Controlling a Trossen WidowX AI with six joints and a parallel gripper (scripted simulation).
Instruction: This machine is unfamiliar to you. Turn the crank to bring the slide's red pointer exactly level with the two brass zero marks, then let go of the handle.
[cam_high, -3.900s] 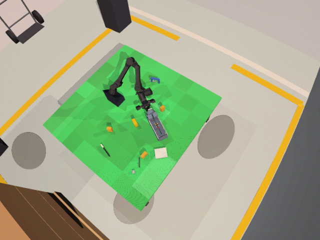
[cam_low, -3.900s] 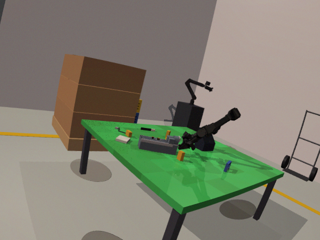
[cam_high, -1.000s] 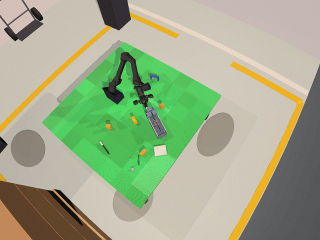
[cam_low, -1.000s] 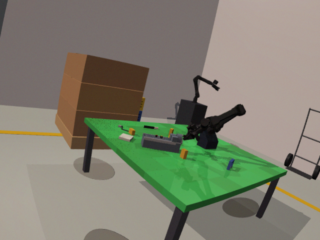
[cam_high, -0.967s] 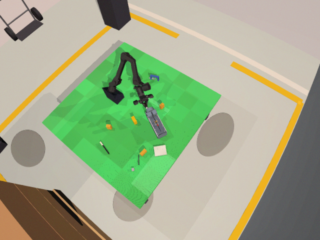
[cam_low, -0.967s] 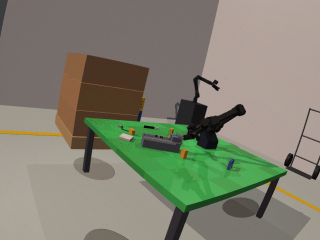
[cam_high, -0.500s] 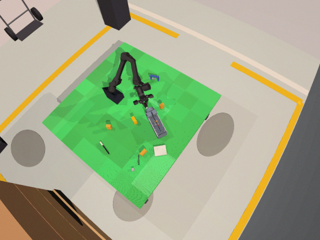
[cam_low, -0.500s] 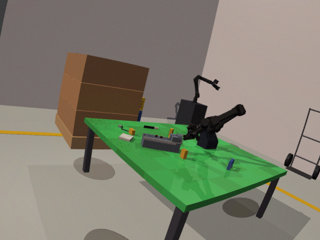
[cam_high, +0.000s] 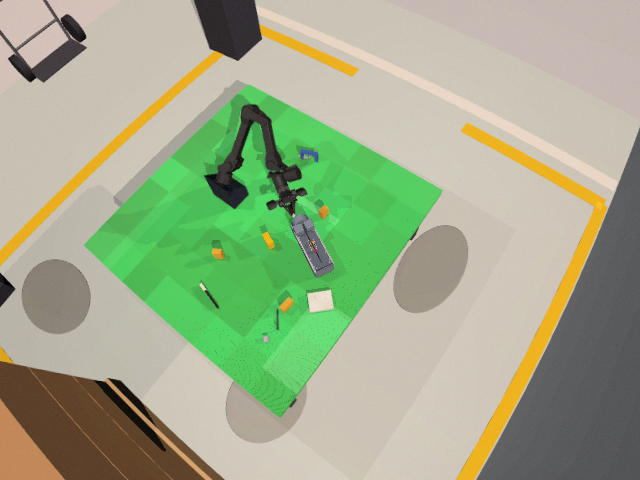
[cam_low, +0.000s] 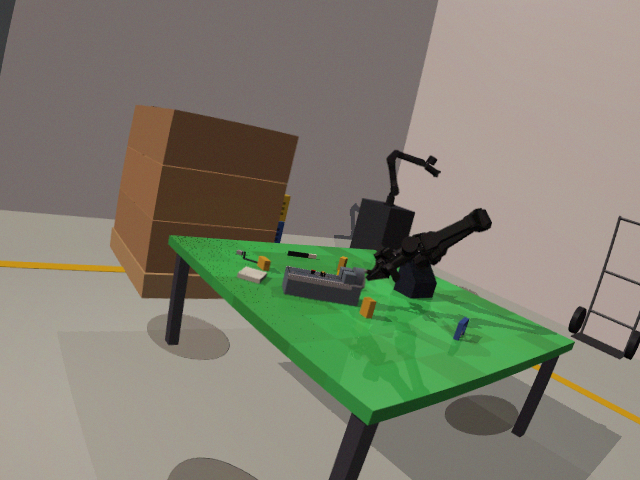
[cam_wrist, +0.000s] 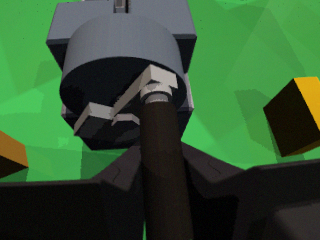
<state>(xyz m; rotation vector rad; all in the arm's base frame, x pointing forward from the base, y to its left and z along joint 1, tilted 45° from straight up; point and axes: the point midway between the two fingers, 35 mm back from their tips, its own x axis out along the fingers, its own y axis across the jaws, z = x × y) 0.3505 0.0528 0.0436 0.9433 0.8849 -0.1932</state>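
Right now my gripper tip is 10 mm past the dark handle, 10 mm to the right of it and 30 mm below it. The rest, counted from my gripper tip: blue bracket: 160 mm behind, 350 mm to the left, 50 mm below; then red pointer: 180 mm ahead, 90 mm to the right; then white pad: 320 mm ahead, 250 mm to the right, 80 mm below.
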